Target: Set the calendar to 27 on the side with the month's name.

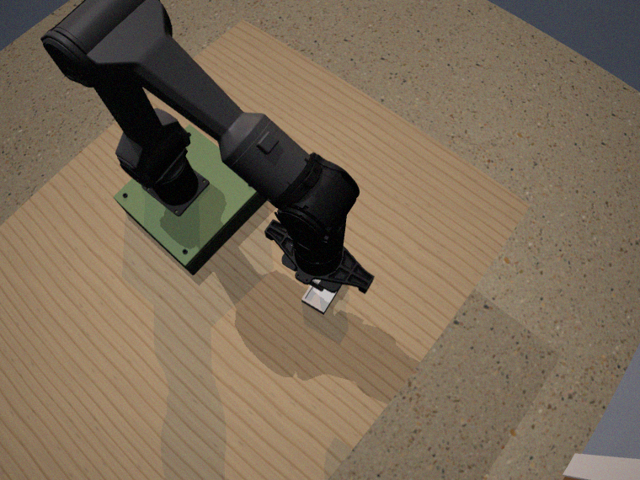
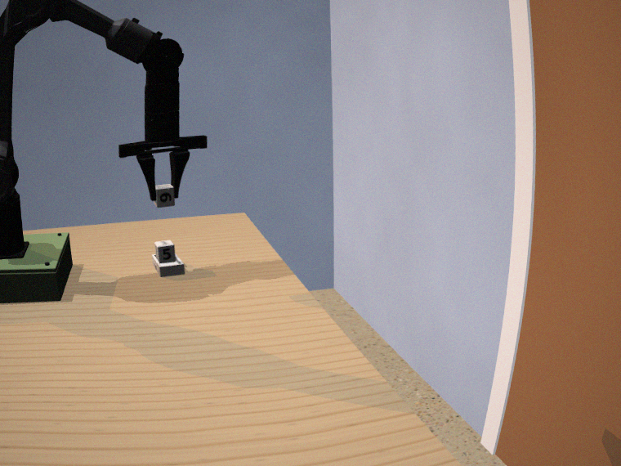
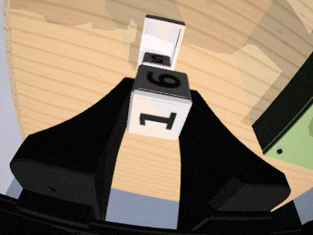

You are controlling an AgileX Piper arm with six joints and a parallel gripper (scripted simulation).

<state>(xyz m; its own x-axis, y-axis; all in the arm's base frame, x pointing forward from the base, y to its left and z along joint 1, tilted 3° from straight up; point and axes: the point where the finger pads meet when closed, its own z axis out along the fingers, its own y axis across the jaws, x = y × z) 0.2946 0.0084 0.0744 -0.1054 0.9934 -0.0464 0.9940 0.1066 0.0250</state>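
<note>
My gripper is now 2 cm to the right of the white tray and 12 cm above it.
</note>
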